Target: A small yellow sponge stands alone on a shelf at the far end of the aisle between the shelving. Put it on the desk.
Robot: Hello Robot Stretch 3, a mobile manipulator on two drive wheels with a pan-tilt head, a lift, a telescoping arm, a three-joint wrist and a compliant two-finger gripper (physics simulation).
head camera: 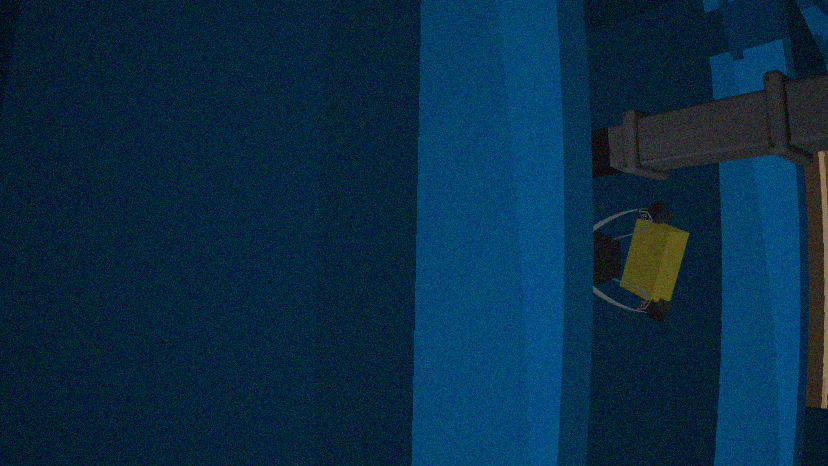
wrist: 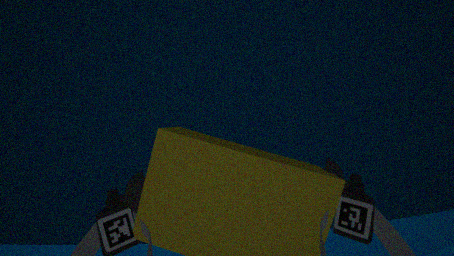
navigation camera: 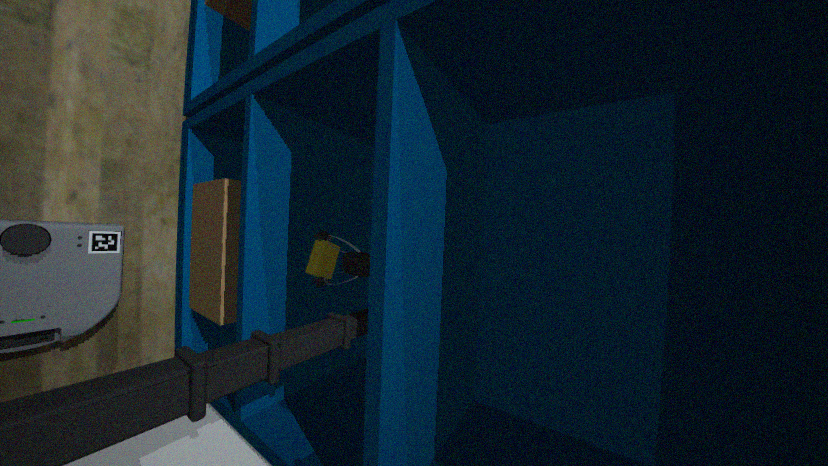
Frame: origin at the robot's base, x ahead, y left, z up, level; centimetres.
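Seen in the pictures: gripper, fingertip midpoint: (head camera: 667, 261) (wrist: 232, 186) (navigation camera: 316, 257); robot's base at its link origin: (navigation camera: 27, 237).
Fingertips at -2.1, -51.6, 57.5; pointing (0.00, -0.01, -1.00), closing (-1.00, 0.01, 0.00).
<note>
Pixels of each thing's top centre, then the offset from my fingertips to it, as dx, dy, dz. Level surfaces: height alone.
- yellow sponge at its top centre: (wrist: 236, 221) (head camera: 642, 259) (navigation camera: 329, 260) -0.2, -0.3, +5.8
- brown box at its top centre: (head camera: 747, 268) (navigation camera: 269, 250) +0.5, +2.0, -22.9
- wooden floor at its surface level: dz -57.5
The yellow sponge (head camera: 643, 263) (navigation camera: 322, 261) (wrist: 235, 200) is between the two fingertips of my gripper (head camera: 659, 260) (navigation camera: 321, 258) (wrist: 232, 186), inside a dark bay of the blue shelving (head camera: 486, 231) (navigation camera: 405, 231). The gripper is shut on it, with a fingertip against each end. The sponge sits slightly turned between the fingers. A shelf board hides part of the wrist in the head and navigation views. I cannot tell whether the sponge touches the shelf under it. I cannot make out the desk for certain in any view.
The telescoping arm (head camera: 706, 130) (navigation camera: 231, 370) reaches into the same bay, under the upper board's edge. A brown box (head camera: 815, 289) (navigation camera: 207, 248) lies in the lower bay. My base (navigation camera: 63, 277) stands on the wooden floor (navigation camera: 133, 86). A pale flat surface (navigation camera: 197, 448) is below the arm.
</note>
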